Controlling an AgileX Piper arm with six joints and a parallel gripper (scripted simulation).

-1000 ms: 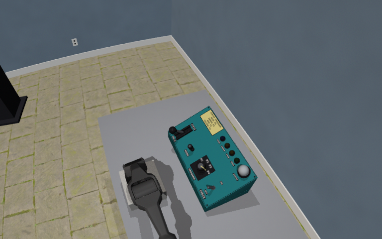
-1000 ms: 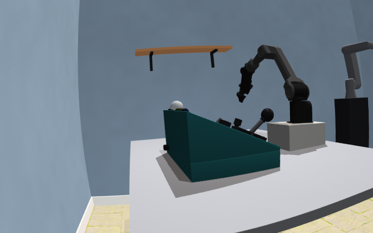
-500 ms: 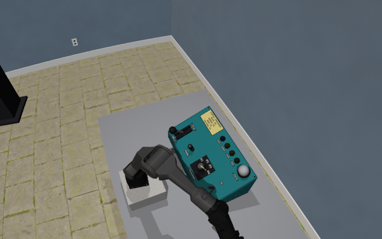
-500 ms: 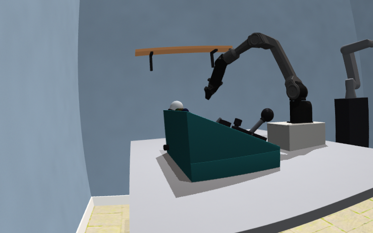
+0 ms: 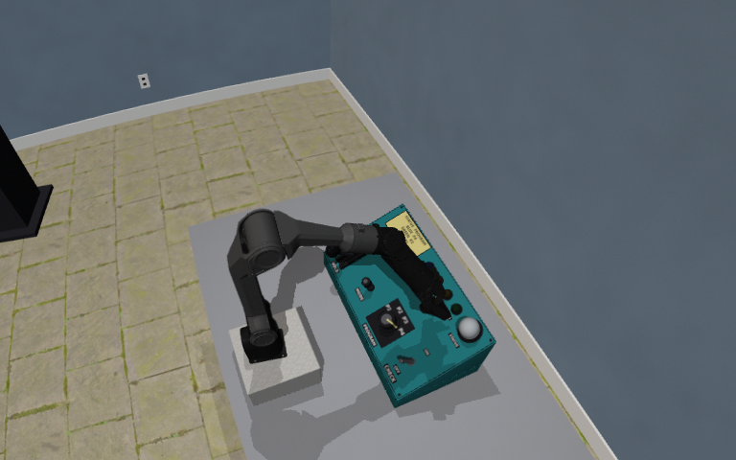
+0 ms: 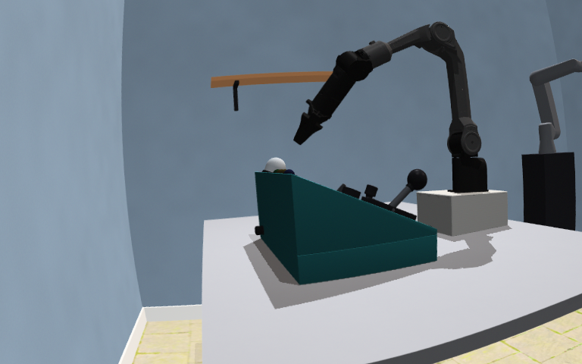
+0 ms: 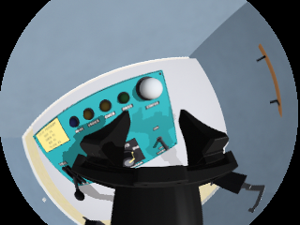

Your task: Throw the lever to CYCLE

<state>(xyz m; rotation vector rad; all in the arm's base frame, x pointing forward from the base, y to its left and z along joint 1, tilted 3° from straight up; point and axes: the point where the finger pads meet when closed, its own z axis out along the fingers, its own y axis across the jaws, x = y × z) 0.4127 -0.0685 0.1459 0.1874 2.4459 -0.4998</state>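
The mode knob lies 180 mm to the left of my hand, 140 mm below it and 120 mm behind it. The rest, counted from my hand: rotary selector (140 mm below, 90 mm behind, 60 mm to the left); toggle switch (150 mm below, 80 mm behind, 50 mm to the right); teal sloped console (160 mm below, 130 mm to the left, 80 mm behind).
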